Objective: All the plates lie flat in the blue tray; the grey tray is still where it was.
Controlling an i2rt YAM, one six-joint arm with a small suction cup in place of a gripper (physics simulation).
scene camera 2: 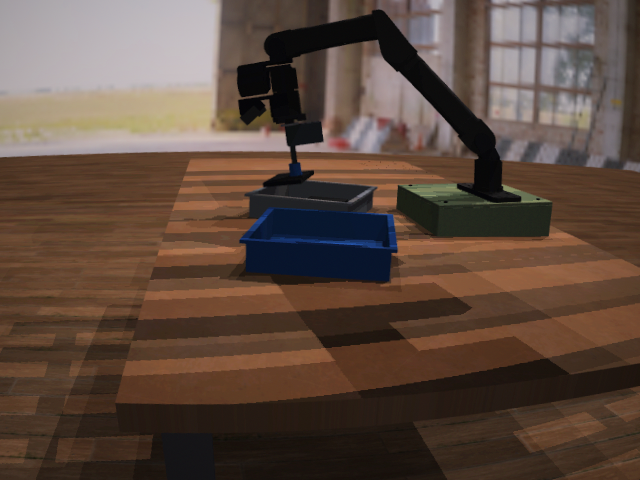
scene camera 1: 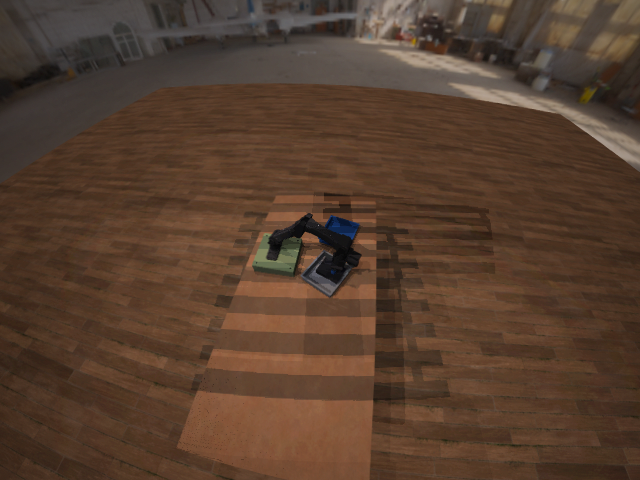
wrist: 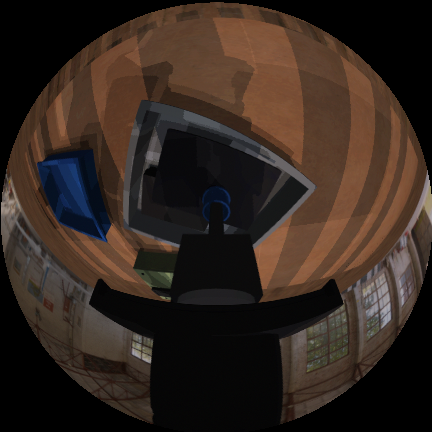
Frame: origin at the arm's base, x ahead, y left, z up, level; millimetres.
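Seen in the pictures: hand, tool point: (scene camera 1: 332, 272) (wrist: 215, 194); arm's base, link origin: (scene camera 2: 487, 194) (scene camera 1: 275, 247).
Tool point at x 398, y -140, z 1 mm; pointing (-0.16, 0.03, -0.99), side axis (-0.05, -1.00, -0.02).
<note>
Offsets run from my tool point to a thing's top centre. Level surfaces: height alone.
My suction cup (scene camera 1: 333, 270) (scene camera 2: 294, 169) (wrist: 216, 202) is on and holds a thin black plate @(dx +17, dy +2, dz +17 mm) (scene camera 2: 287, 179) (wrist: 200, 165) from above. The held plate is close to level, a little above the grey tray @(dx -38, dy +19, dz -19 mm) (scene camera 1: 315, 285) (scene camera 2: 255, 204) (wrist: 200, 120). Another dark plate @(dx -47, dy +66, dz -38 mm) (scene camera 2: 330, 198) (wrist: 172, 215) shows inside the grey tray, partly hidden beneath the held plate in the wrist view. The blue tray @(dx +8, dy +363, dz -19 mm) (scene camera 1: 342, 226) (scene camera 2: 317, 260) (wrist: 75, 190) stands apart from the grey tray; no plate shows in the visible part of its inside.
The arm stands on a green base block (scene camera 1: 276, 258) (scene camera 2: 493, 219) (wrist: 157, 270), beside the two trays. The trays and the block stand on a long wooden table @(dz -69 mm) (scene camera 1: 289, 418) (scene camera 2: 232, 377). In scene camera 2, the blue tray stands in front of the grey one.
</note>
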